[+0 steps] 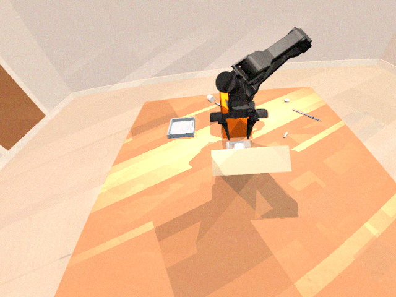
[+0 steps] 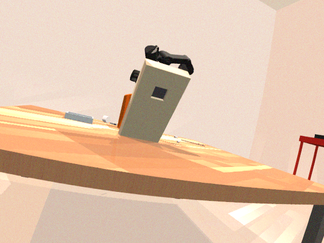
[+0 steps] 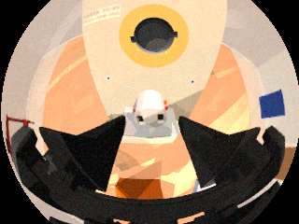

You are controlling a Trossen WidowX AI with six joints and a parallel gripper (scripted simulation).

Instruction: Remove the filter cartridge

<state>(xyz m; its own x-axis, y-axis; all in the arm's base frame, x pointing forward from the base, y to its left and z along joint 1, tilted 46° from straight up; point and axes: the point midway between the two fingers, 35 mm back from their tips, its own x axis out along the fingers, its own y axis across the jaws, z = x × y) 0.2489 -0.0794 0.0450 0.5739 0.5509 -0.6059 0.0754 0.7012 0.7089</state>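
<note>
My gripper tip is now 30 mm above the round filter cartridge and 10 mm short of it. Round my gripper tip: grey tray 350 mm behind, 250 mm to the right, 190 mm below; then cream service panel 60 mm ahead, 50 mm below; then small white block 630 mm behind, 180 mm below, 50 mm to the right.
</note>
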